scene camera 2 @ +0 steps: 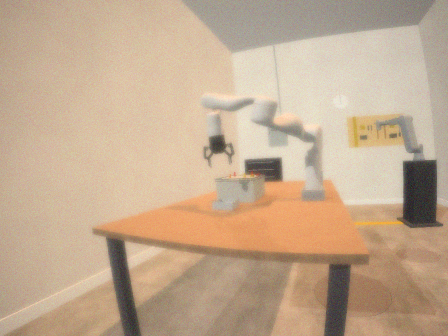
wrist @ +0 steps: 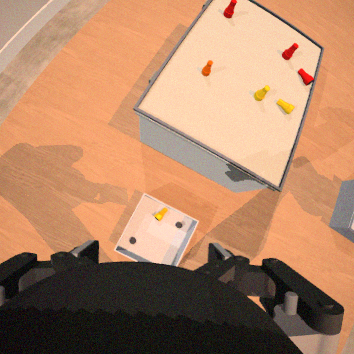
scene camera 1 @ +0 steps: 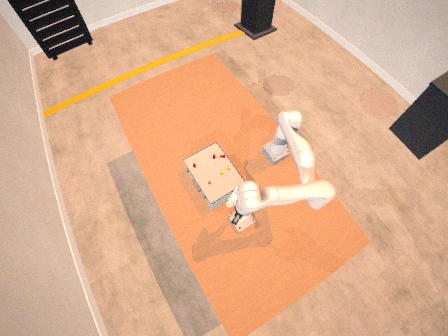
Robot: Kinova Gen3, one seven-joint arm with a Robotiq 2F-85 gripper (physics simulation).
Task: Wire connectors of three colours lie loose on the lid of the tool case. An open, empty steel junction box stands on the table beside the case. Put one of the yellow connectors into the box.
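Frame: origin at the arm's base, x ahead, y left, z up, level; millimetres.
Seen in the pictures: gripper, between the fingertips: (scene camera 2: 220, 166) (wrist: 153, 254); arm's base, origin of its link: (scene camera 2: 313, 187) (scene camera 1: 277, 148).
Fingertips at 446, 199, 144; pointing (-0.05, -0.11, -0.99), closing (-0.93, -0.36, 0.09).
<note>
Offsets run from my fingertips to a thing's middle, as dx, dy, dz. Level surfaces: height alone.
A yellow connector @[-12, -31, -196] (wrist: 161, 214) lies inside the open steel junction box @[-17, +3, -184] (wrist: 155, 251) (scene camera 2: 225, 205), near the wall on the tool case's side. In the wrist view, two more yellow connectors @[-62, -236, -62] (wrist: 262, 93) @[-104, -241, -69] (wrist: 285, 106) are on the lid of the tool case (wrist: 210, 125) (scene camera 1: 210, 172) (scene camera 2: 235, 190), with an orange connector @[+21, -231, -63] (wrist: 207, 68) and red connectors @[-87, -340, -61] (wrist: 290, 51) @[-126, -316, -68] (wrist: 305, 76) @[+29, -360, -61] (wrist: 230, 9). My gripper (wrist: 153, 254) (scene camera 2: 220, 164) is wide open and empty, well above the box. In scene camera 1 the arm hides part of the gripper and box.
The tool case stands much taller than the junction box, close beside it. The arm's base (scene camera 1: 276, 152) (scene camera 2: 313, 194) stands on the orange-brown table @[dz -203] (scene camera 1: 300, 255) (scene camera 2: 280, 230) on the far side of the case in scene camera 2.
</note>
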